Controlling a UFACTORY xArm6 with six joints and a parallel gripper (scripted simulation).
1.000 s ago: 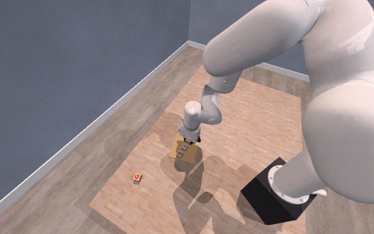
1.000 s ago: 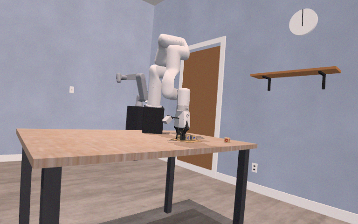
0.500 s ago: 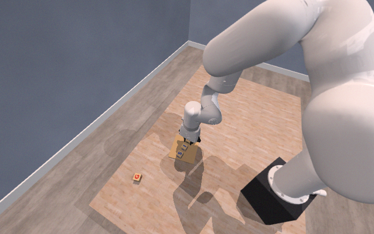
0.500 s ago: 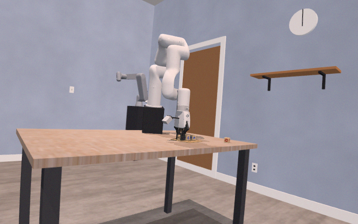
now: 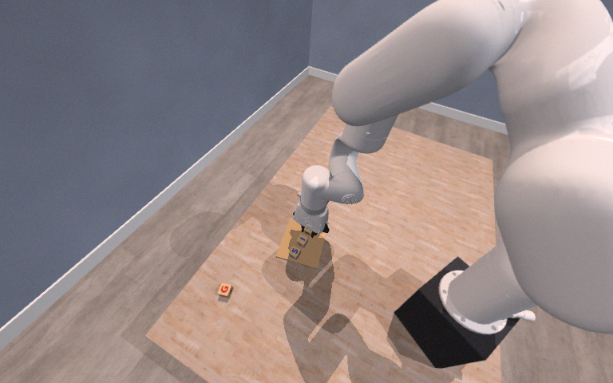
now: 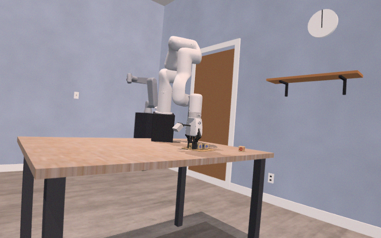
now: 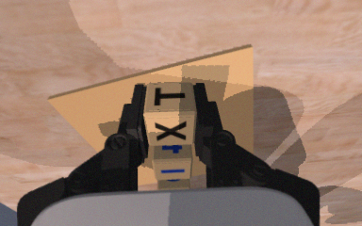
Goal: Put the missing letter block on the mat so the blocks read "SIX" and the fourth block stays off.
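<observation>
The x block is 10 mm below my hand. From my hand the other things lie so: s block 20 mm ahead, 90 mm to the left, 10 mm below; i block 10 mm ahead, 50 mm to the left, 10 mm below; mat 10 mm ahead, 50 mm to the left, 20 mm below.
</observation>
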